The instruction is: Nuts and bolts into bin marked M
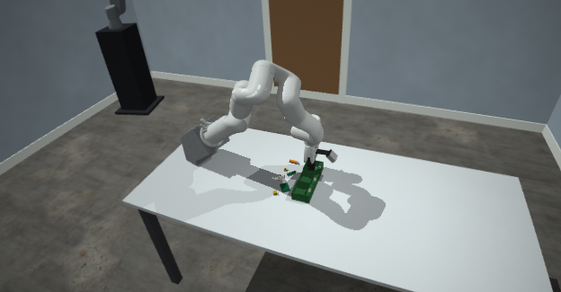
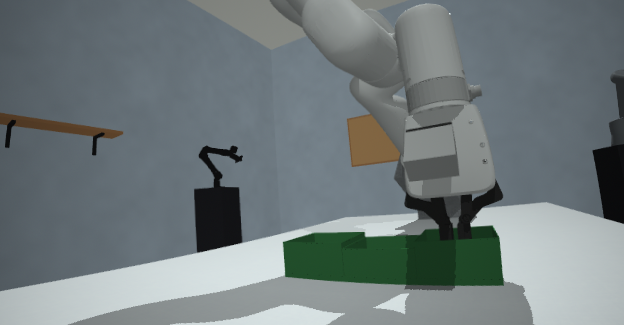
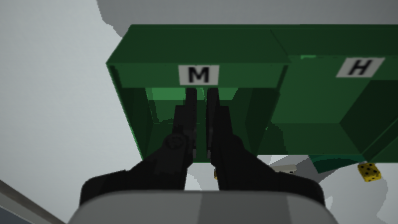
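The brass nut is 13 cm behind my hand and 3 cm below it. Also, from my hand: green battery: 10 cm behind, 2 cm to the right, 3 cm below; orange battery: 10 cm behind, 7 cm to the left, 3 cm below; green bin row: 1 cm behind, 8 cm to the right, 1 cm below.
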